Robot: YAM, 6 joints.
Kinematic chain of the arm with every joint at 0, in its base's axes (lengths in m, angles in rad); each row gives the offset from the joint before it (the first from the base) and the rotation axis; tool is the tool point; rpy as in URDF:
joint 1: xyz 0 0 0.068 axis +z
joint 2: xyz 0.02 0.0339 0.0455 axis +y
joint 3: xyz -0.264 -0.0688 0 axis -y
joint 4: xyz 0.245 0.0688 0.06 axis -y
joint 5: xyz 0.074 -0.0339 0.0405 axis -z
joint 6: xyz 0.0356 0 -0.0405 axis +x
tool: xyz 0 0 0 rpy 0 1.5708 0
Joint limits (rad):
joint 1: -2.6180..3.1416
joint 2: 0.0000..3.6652
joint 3: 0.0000..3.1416
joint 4: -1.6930..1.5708
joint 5: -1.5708..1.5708
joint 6: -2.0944..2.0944
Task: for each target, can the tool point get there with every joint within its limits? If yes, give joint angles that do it. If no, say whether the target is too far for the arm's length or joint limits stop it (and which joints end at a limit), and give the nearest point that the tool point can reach.
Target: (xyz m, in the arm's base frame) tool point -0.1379 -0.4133 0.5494
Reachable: yes | joints -1.8497 2.0865 2.5751 -0.1125 0.5565 -0.7798
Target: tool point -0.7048 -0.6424 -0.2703
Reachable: no: too far | nearest point -0.4426 -0.4034 -0.1245 | short by 0.384 m
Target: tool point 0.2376 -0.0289 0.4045
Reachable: yes | joints -0.0101 1.0874 1.1146 -0.1233 0.8389 1.1590
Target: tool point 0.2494 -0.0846 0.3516
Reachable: yes | joints -0.3101 1.1171 0.9564 -0.0162 0.1266 -0.6041
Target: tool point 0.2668 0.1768 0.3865
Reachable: yes | joints 0.6097 1.5100 1.6126 -0.8678 0.2214 -0.5018
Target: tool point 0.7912 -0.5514 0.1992
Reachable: no: too far | nearest point 0.5278 -0.3678 0.1701 | short by 0.322 m
